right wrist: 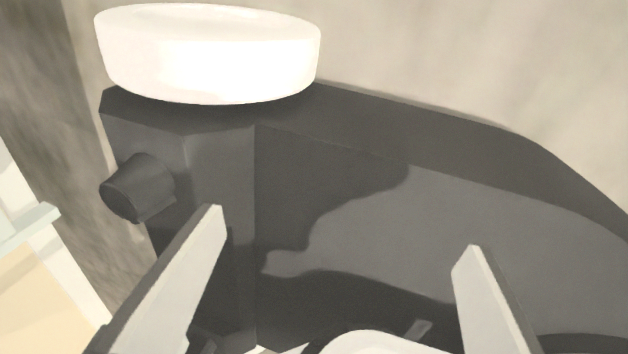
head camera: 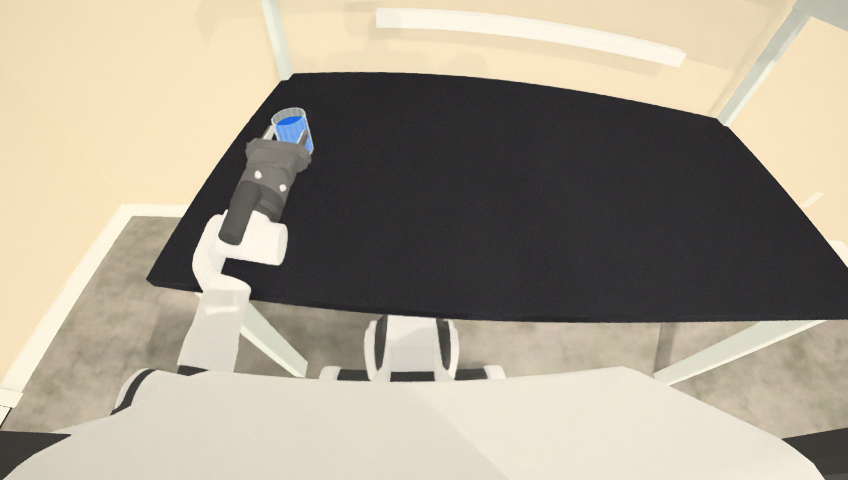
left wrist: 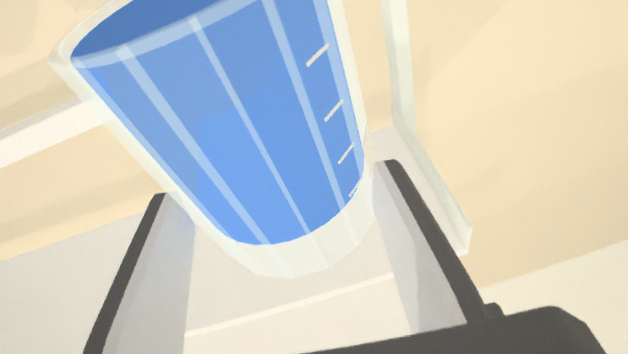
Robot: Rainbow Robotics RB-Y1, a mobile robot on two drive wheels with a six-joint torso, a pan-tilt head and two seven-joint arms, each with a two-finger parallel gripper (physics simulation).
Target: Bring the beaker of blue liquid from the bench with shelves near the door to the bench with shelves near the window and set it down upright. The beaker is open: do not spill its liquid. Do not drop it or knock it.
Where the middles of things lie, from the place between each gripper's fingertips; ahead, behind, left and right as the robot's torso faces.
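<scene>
Beaker of blue liquid [head camera: 288,124]: 53 cm above my right hand, 55 cm ahead of it, 49 cm to the left of it.
My left hand: 2 cm above the beaker of blue liquid, 2 cm short of it.
</scene>
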